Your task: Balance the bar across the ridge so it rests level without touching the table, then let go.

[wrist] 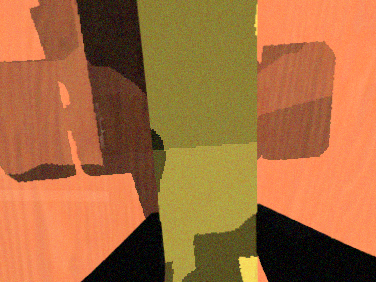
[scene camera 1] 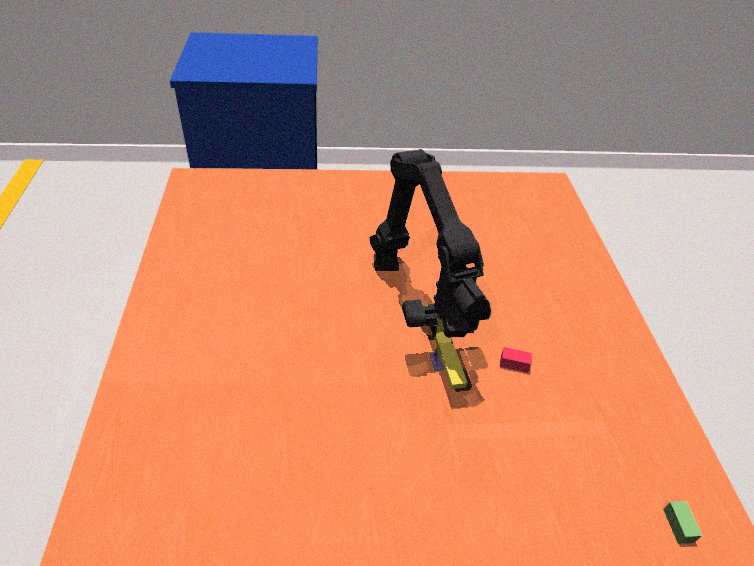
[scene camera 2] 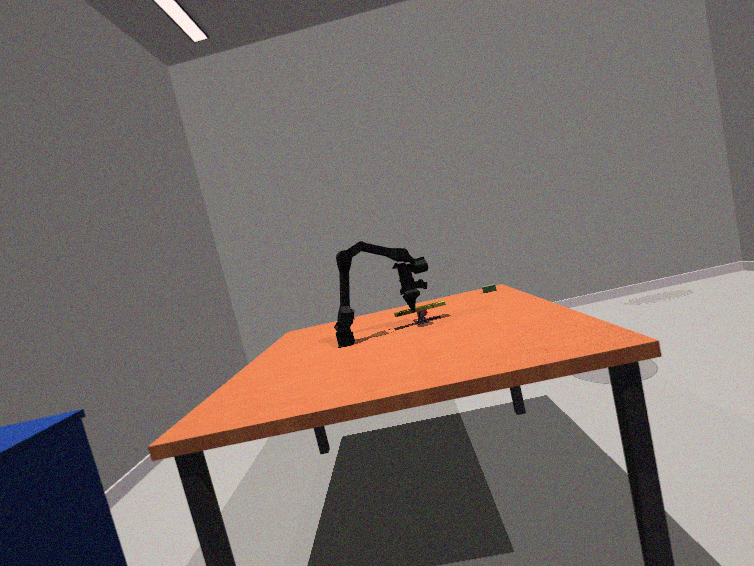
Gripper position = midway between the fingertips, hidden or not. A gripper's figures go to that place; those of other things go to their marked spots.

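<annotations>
A yellow bar (wrist: 200, 70) is 8 cm from the lens, while the gripper (wrist: 206, 219) is 11 cm from the lens.
</annotations>
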